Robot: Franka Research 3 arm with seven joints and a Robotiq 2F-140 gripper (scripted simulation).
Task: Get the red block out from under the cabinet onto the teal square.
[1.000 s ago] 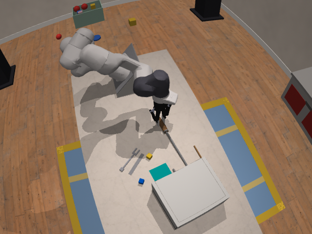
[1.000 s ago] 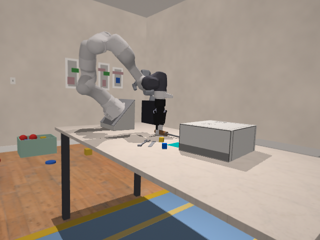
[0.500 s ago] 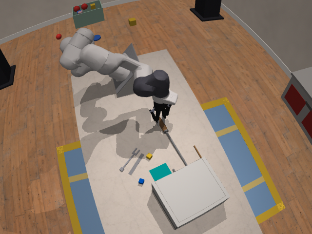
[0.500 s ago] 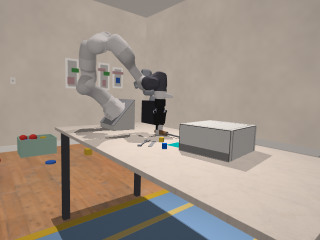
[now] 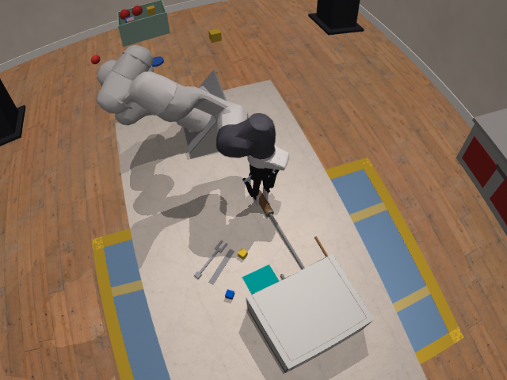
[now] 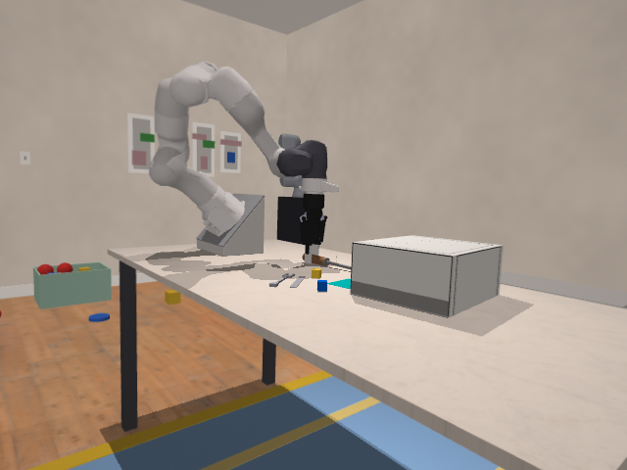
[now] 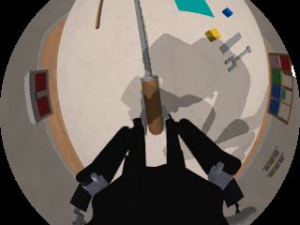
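My hand is 31 cm short of the teal square, 11 cm to the left of it and 4 cm above it. Also, from my hand: long hooked tool: 16 cm ahead, 2 cm to the right, 2 cm below; then yellow cube: 19 cm ahead, 14 cm to the right, 2 cm below; then flat grey bar: 22 cm to the right, 20 cm ahead, 4 cm below.
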